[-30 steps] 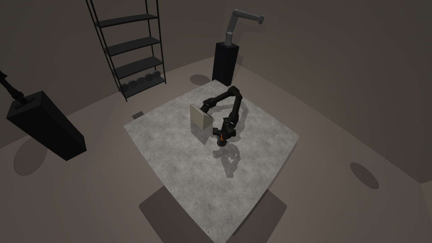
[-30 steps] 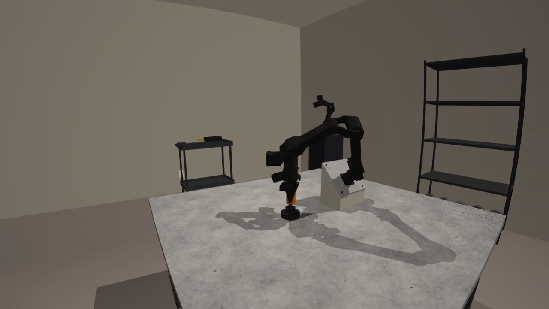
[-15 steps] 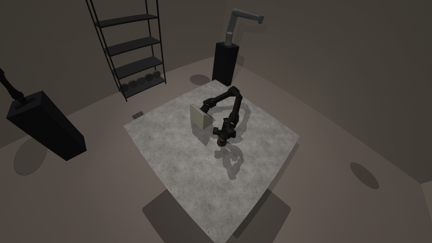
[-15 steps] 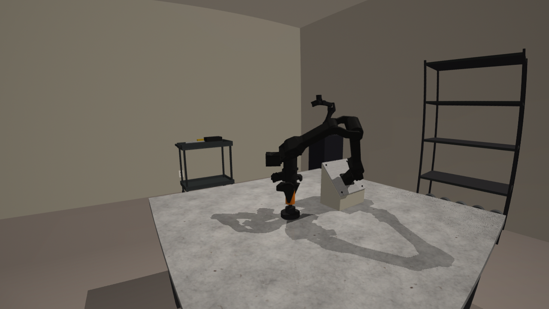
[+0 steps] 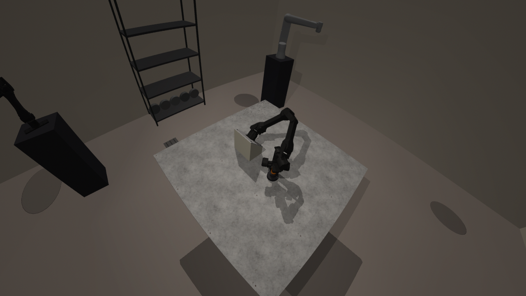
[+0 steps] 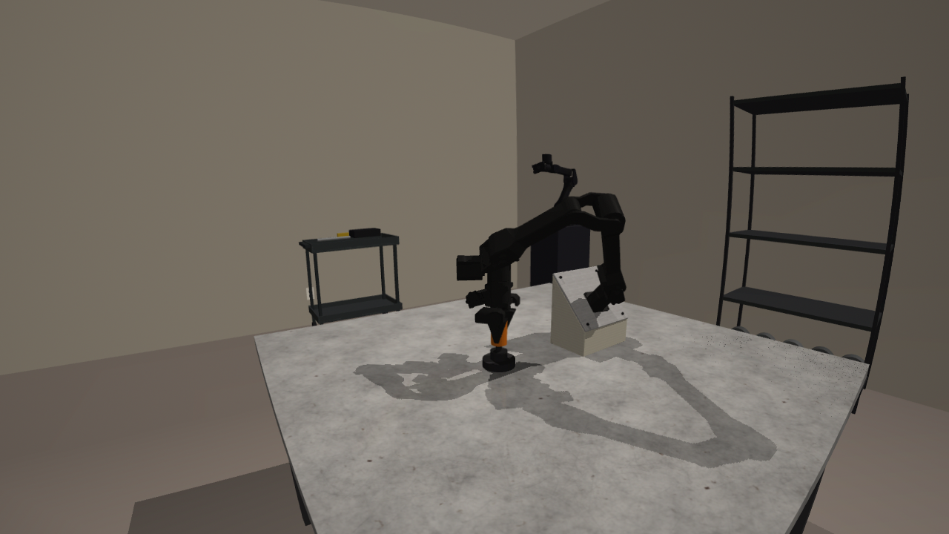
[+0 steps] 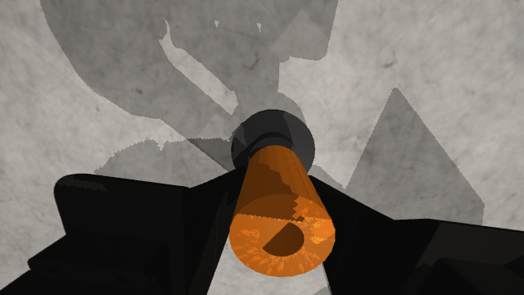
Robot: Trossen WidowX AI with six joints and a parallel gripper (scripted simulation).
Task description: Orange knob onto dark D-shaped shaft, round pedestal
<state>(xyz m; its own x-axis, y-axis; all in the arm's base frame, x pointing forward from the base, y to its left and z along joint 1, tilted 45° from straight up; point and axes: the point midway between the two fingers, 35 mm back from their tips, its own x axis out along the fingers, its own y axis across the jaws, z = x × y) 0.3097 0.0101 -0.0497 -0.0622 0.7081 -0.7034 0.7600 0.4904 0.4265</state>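
Right now my gripper tip is 20 mm below the orange knob. Round my gripper tip: dark round pedestal: 40 mm below.
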